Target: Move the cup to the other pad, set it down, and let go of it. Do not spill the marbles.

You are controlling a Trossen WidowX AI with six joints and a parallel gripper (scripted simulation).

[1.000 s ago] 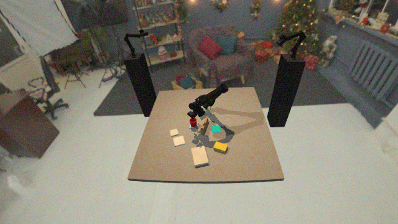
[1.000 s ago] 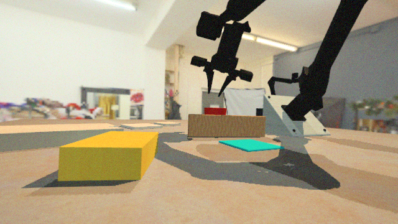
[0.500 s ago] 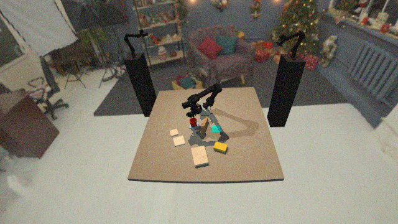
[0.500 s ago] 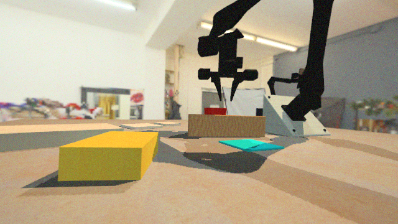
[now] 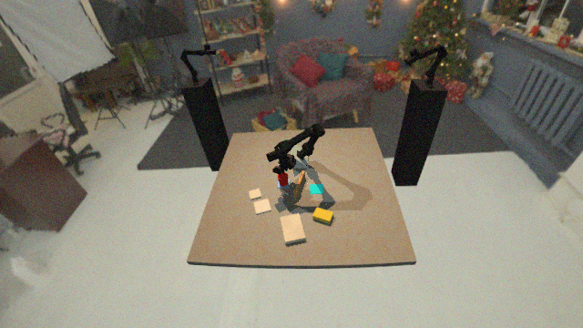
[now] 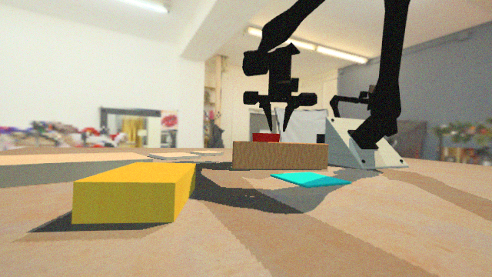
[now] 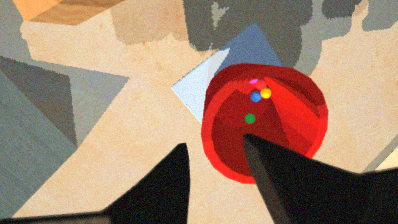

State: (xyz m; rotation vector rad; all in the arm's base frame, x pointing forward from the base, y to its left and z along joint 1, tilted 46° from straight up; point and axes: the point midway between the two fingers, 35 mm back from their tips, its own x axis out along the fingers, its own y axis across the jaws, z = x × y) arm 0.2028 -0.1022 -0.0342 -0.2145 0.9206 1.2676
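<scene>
Now: gripper tip 3 cm short of the red cup, 2 cm to the left of it and 4 cm above it. The rest, counted from my gripper tip: tan wooden block 6 cm ahead, 10 cm to the left, 6 cm below; pale blue pad 3 cm ahead, 1 cm to the right, 9 cm below; cyan pad 8 cm ahead, 22 cm to the left, 9 cm below.
</scene>
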